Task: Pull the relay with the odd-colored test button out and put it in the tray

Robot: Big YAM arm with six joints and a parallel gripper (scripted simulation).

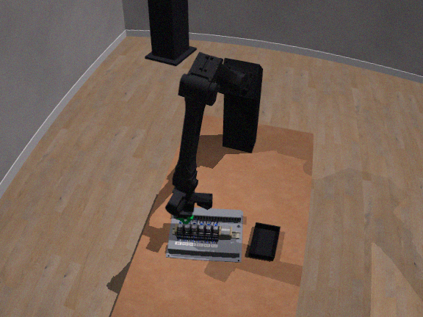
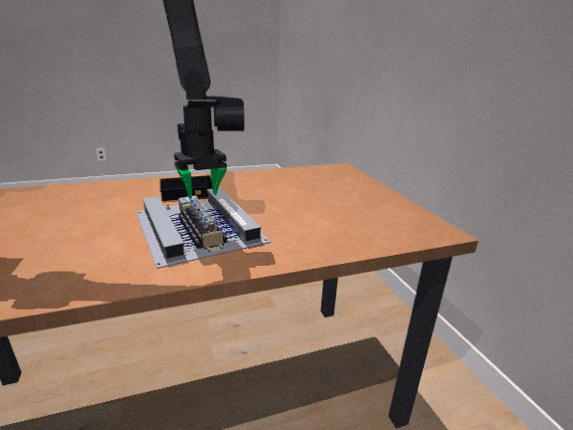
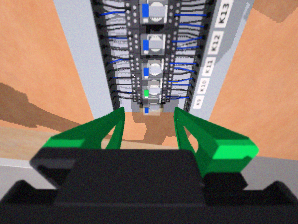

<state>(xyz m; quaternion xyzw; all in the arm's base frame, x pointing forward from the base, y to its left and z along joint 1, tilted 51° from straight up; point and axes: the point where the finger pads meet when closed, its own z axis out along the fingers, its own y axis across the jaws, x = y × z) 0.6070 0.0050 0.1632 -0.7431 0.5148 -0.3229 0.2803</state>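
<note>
The grey relay is 70 mm below my hand. Also, from my hand: black tray: 100 mm behind, 320 mm to the left, 110 mm below.
</note>
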